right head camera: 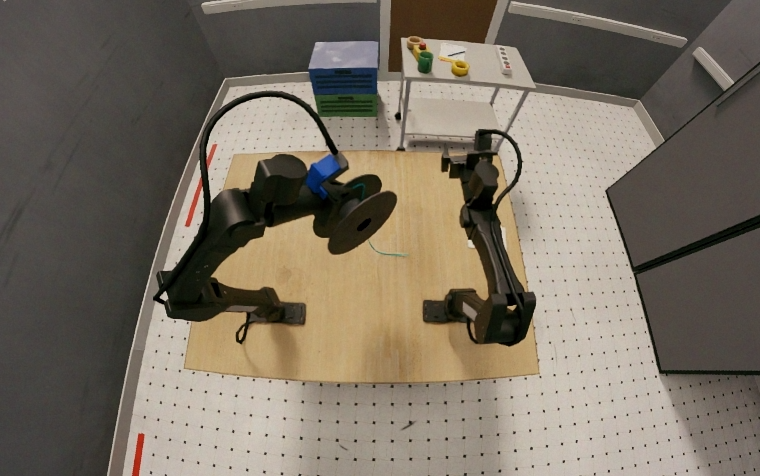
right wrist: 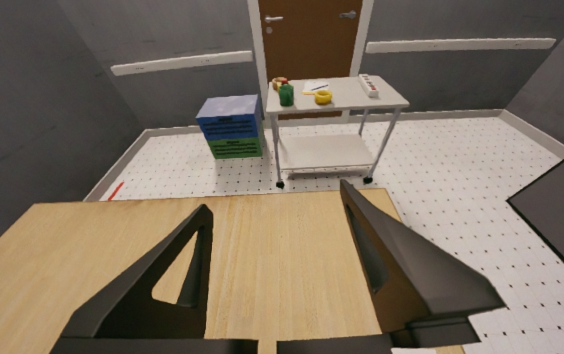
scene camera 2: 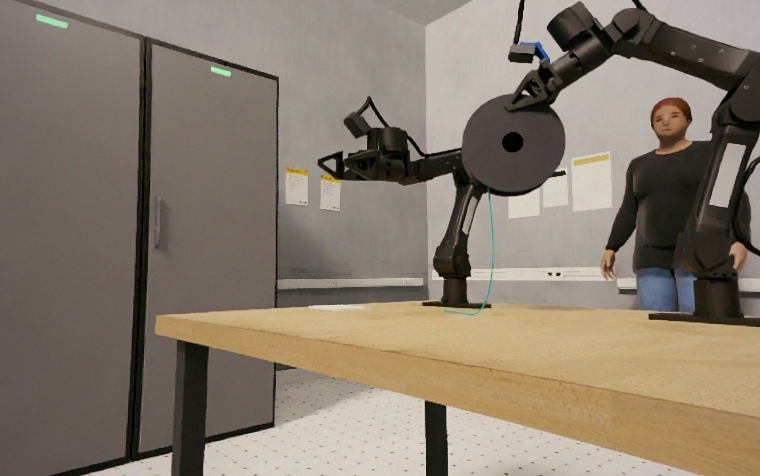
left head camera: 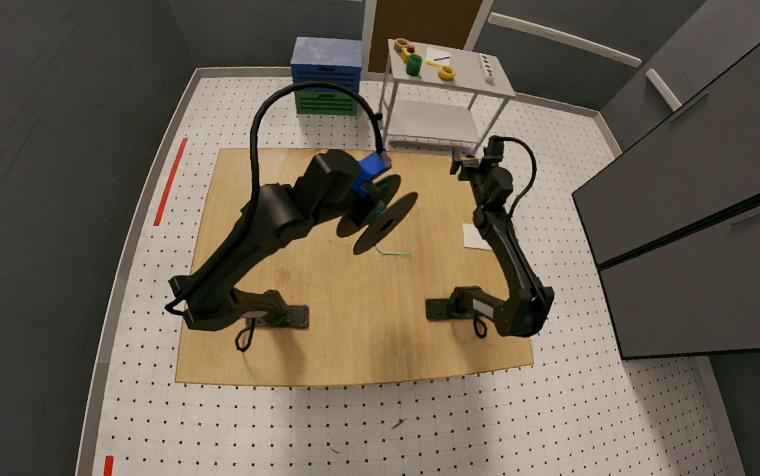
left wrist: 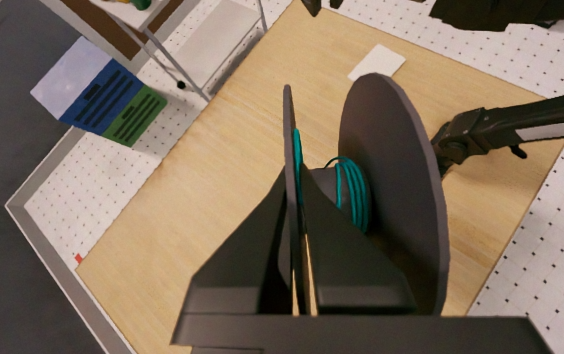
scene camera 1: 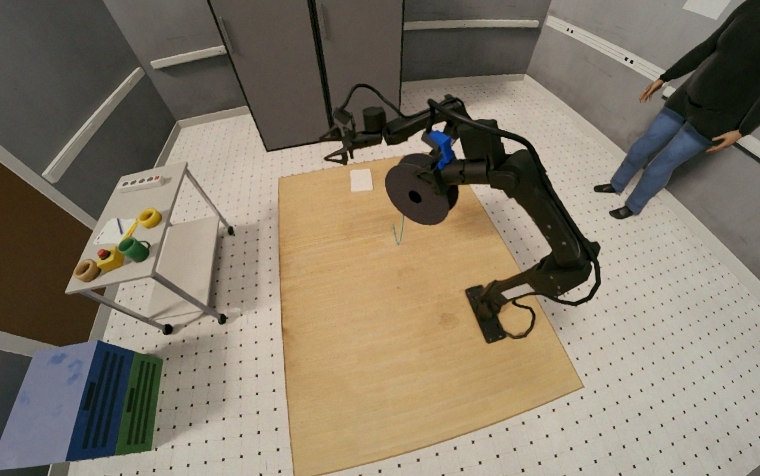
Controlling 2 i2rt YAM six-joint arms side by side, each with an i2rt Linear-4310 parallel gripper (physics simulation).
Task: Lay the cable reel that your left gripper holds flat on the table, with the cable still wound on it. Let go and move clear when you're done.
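Pixels of known places: left gripper, fingertip midpoint: (right head camera: 351, 189) (scene camera 2: 505, 109) (left head camera: 378, 188) (left wrist: 295, 171) (scene camera 1: 414, 174); right gripper, fingertip midpoint: (right head camera: 461, 143) (right wrist: 270, 197) (scene camera 2: 330, 162) (left head camera: 468, 147) (scene camera 1: 321, 148); left arm's base, link origin: (right head camera: 276, 312) (scene camera 2: 718, 322) (left head camera: 277, 316) (scene camera 1: 484, 313); right arm's base, link origin: (right head camera: 452, 311) (scene camera 2: 455, 306) (left head camera: 453, 309) (left wrist: 436, 157).
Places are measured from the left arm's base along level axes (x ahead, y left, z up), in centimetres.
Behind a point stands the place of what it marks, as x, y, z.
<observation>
The dark cable reel (left head camera: 401, 211) @(18.5, -33.8, 36.2) (right head camera: 376, 214) @(18.0, -33.2, 35.5) (scene camera 1: 399, 190) @(23.5, -30.3, 34.4) (scene camera 2: 486, 151) @(23.6, -30.4, 33.3) (left wrist: 395, 150) @(16.9, -31.5, 42.6) is held in the air, its discs upright, with teal cable (left wrist: 356, 192) @(16.8, -29.6, 38.1) wound on its hub. A loose teal cable end (left head camera: 395, 253) @(21.8, -39.6, -0.1) (right head camera: 389, 253) @(21.8, -37.8, -0.1) (scene camera 2: 492, 241) hangs down and touches the wooden table (left head camera: 336, 347) @(-9.8, -18.9, 0.0) (scene camera 2: 560, 358) @(58.1, 3.9, 0.0). My left gripper (scene camera 2: 511, 106) @(20.7, -27.7, 41.7) (left wrist: 295, 171) @(20.7, -27.7, 41.7) is shut on the rim of one disc; a bit of cable shows beside the fingertips. My right gripper (scene camera 1: 324, 149) @(43.1, -57.4, 33.2) (scene camera 2: 333, 161) @(43.1, -57.4, 33.2) (right wrist: 270, 197) @(43.1, -57.4, 33.2) is open and empty, raised over the table's far right part in the head views.
A white sheet (left head camera: 474, 236) @(28.6, -71.5, 0.5) (scene camera 1: 361, 179) @(28.3, -74.6, 0.5) (left wrist: 377, 62) @(29.2, -76.3, 0.5) lies on the table, near the right arm. Beyond the table stand a trolley (left head camera: 454, 84) (right wrist: 340, 106) and stacked blue and green crates (left head camera: 326, 78) (right wrist: 232, 125). A person (scene camera 1: 712, 72) (scene camera 2: 661, 207) stands behind the arms.
</observation>
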